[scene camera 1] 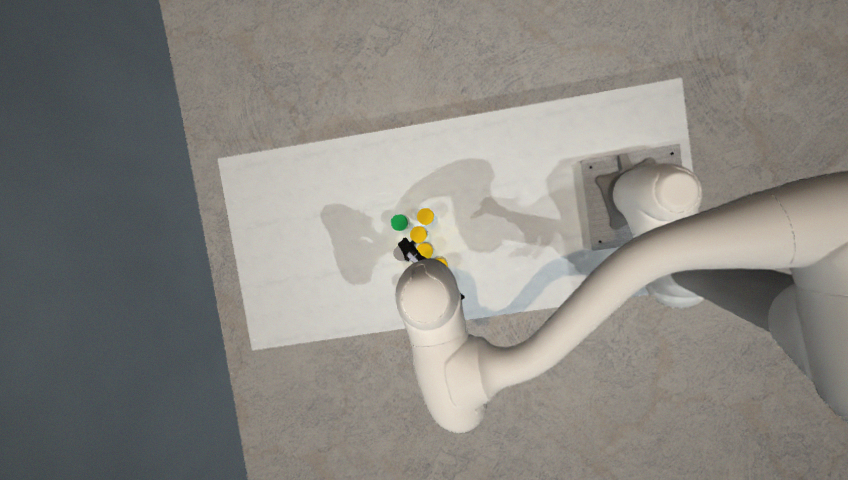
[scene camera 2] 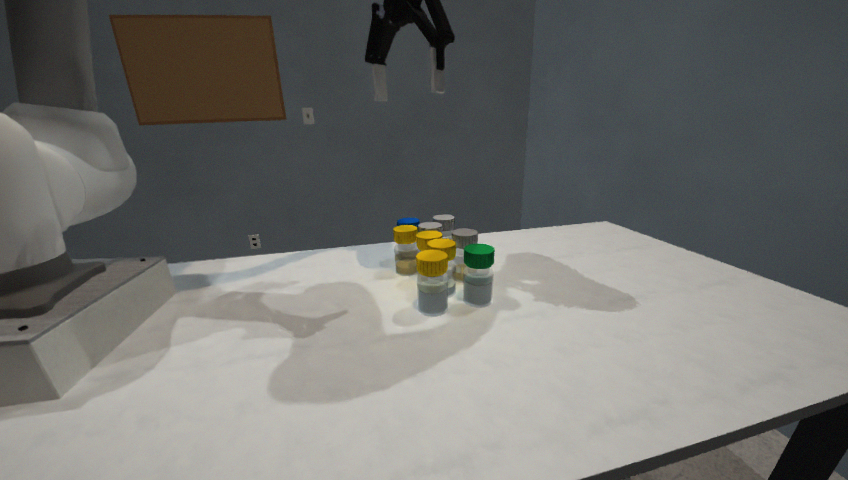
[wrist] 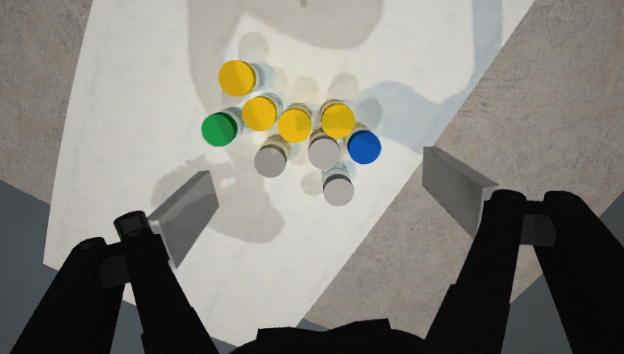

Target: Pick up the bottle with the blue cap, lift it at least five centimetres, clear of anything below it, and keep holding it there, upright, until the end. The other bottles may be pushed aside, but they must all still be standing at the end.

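Frame: origin at the arm's base, x back, y up, z left, level; metres.
Seen in the pictures: gripper, between the fingertips: [scene camera 2: 407, 97] [wrist: 317, 177]; arm's base, origin of its link: [scene camera 2: 7, 296].
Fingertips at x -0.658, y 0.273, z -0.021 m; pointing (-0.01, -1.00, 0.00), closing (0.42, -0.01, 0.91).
Offsets run from my fingertips to a thing's middle. Level surfaces: height alone.
The blue-capped bottle @[dx -0.024, dy -0.318, dz +0.096 m] [scene camera 2: 408, 222] [wrist: 364, 147] stands at the edge of the bottle group, close to a yellow-capped bottle @[dx +0.004, dy -0.318, dz +0.038 m] [scene camera 2: 405, 234] [wrist: 338, 121] and a grey-capped bottle @[dx -0.055, dy -0.318, dz +0.035 m] [wrist: 324, 151]. In scene camera 2 it is mostly hidden behind the yellow-capped one; in scene camera 1 it does not show. More yellow-capped bottles @[dx +0.016, dy -0.318, dz -0.135 m] [scene camera 1: 418, 234] [scene camera 2: 432, 262] [wrist: 237, 78], grey-capped bottles @[dx -0.099, dy -0.318, dz -0.048 m] [scene camera 2: 464, 238] [wrist: 270, 160] @[dx -0.113, dy -0.318, dz +0.083 m] [wrist: 338, 191] and a green-capped bottle @[dx -0.073, dy -0.318, dz -0.144 m] [scene camera 1: 399, 222] [scene camera 2: 478, 256] [wrist: 219, 129] stand around. My gripper [scene camera 2: 408, 86] [wrist: 317, 177] is open and empty, high above the group.
The bottles stand on a white table @[dy -0.371 m] [scene camera 1: 285, 297] [scene camera 2: 535, 380] [wrist: 115, 100]. The robot's base plate [scene camera 1: 589, 208] [scene camera 2: 119, 309] is mounted at one end of it. The arm [scene camera 1: 571, 315] reaches over the table's long edge. A wall with a brown board [scene camera 2: 202, 71] is behind.
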